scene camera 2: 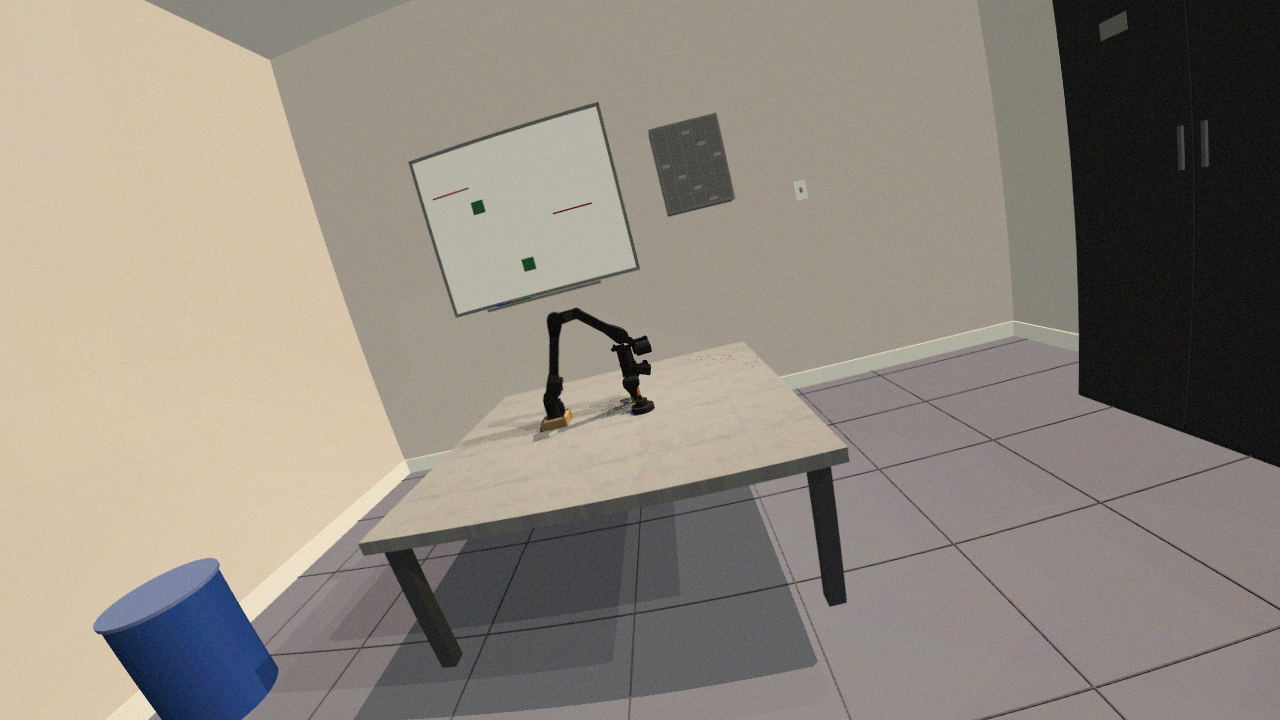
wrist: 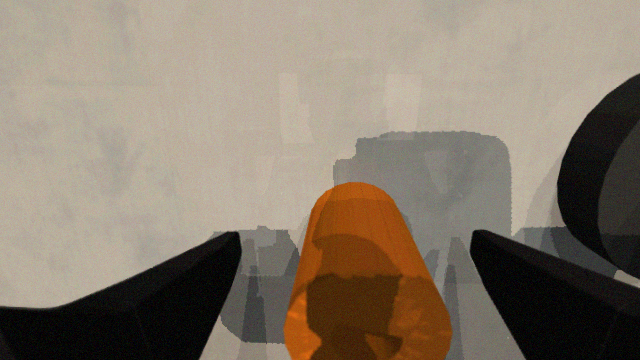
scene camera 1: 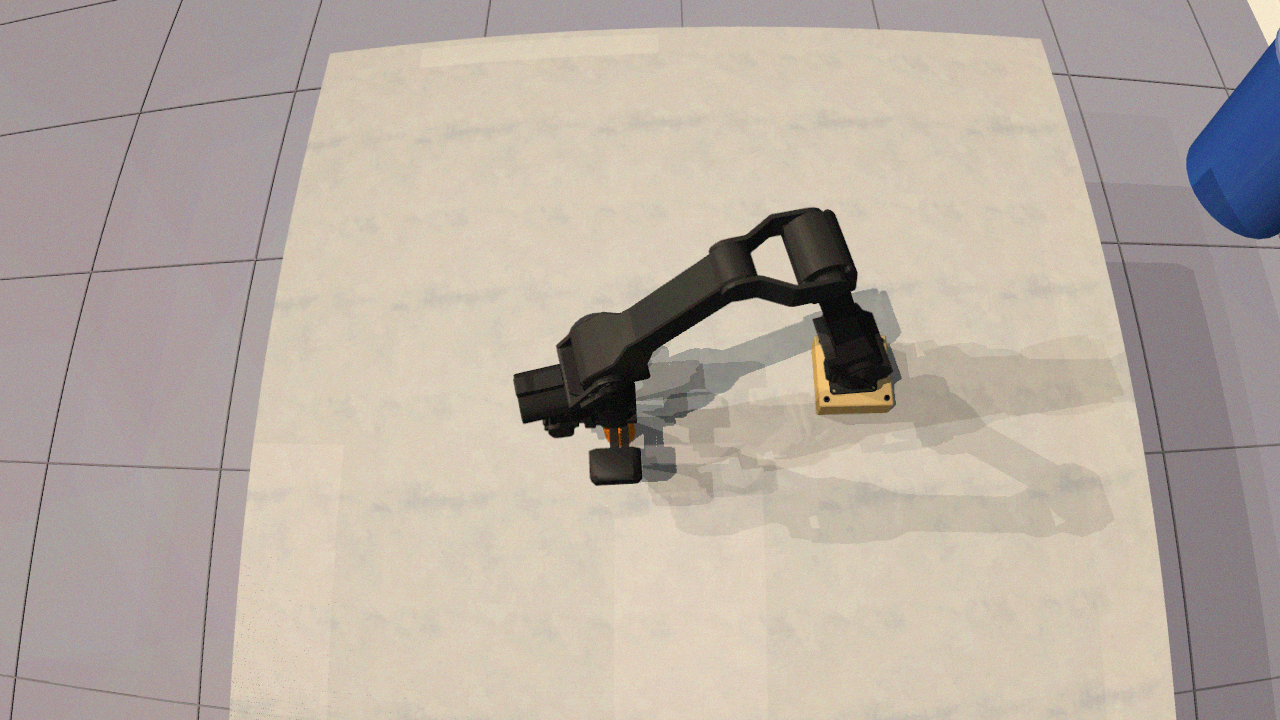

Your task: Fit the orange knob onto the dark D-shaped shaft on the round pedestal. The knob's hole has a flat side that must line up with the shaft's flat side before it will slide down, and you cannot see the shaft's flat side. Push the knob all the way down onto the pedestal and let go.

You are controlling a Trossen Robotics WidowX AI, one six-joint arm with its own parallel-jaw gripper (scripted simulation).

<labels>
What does the gripper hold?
Nothing.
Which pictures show the gripper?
Scene camera 2, the wrist view and scene camera 1: all of them.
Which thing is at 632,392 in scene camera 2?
The gripper.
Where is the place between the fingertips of the gripper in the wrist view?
353,242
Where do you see an orange knob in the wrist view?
At 361,280
</labels>
